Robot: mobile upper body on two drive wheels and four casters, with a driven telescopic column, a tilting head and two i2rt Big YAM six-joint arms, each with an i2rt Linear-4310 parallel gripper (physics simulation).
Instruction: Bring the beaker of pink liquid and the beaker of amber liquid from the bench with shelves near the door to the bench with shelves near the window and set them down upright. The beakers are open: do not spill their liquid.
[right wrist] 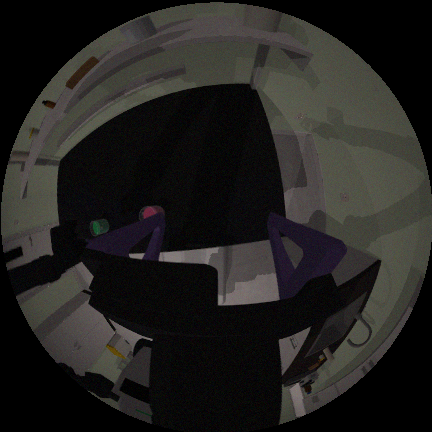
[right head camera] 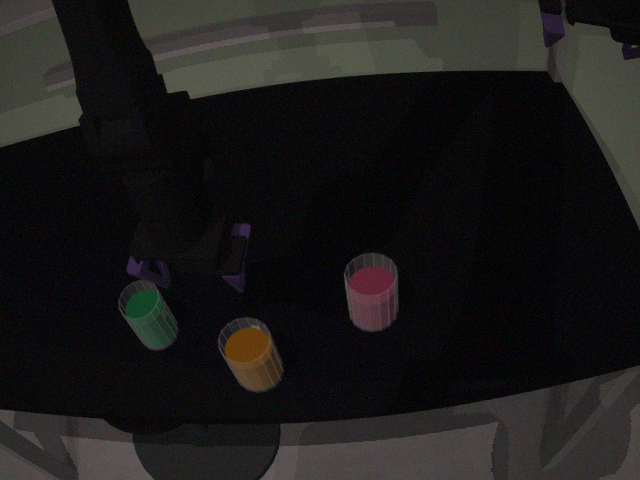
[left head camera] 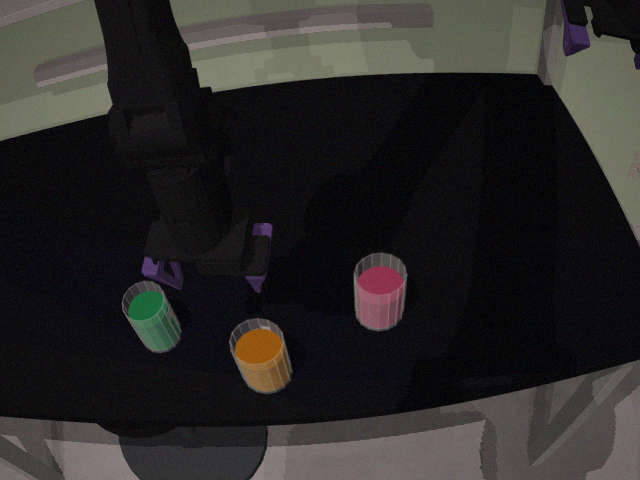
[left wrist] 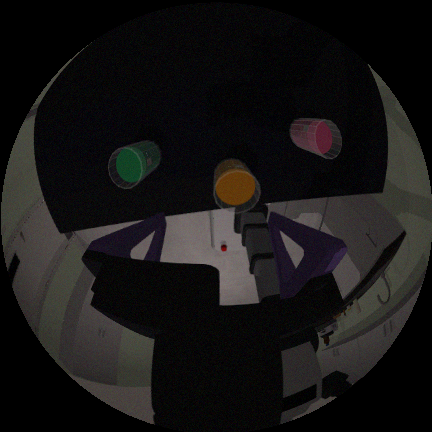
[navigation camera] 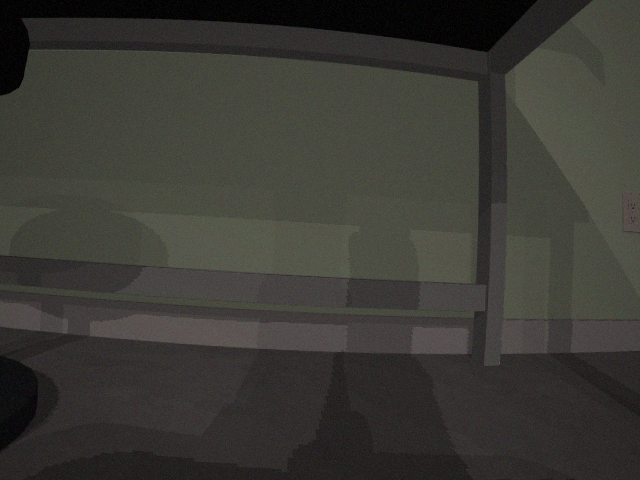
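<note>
The beaker of pink liquid [left head camera: 379, 297] [right head camera: 372, 297] [left wrist: 316, 137] [right wrist: 150, 213] stands upright on the black bench top [left head camera: 516, 206] [right head camera: 516, 206]. The beaker of amber liquid [left head camera: 262, 359] [right head camera: 252, 356] [left wrist: 235, 186] stands upright nearer the bench edge at the bottom of the head views. My left gripper [left head camera: 217, 286] [right head camera: 201, 286] [left wrist: 216, 217] is open and empty, above the bench, behind the amber beaker and left of the pink one in the head views. My right gripper [left head camera: 610, 56] [right head camera: 589, 49] [right wrist: 215, 217] is open and empty, at the upper right of the head views, away from the beakers.
A beaker of green liquid [left head camera: 152, 317] [right head camera: 149, 316] [left wrist: 132, 164] [right wrist: 99, 227] stands left of the amber one, close to a left finger in the head views. A stool [left head camera: 193, 454] [right head camera: 206, 454] stands under the bench edge. A bench leg [navigation camera: 493, 232] shows in the navigation view.
</note>
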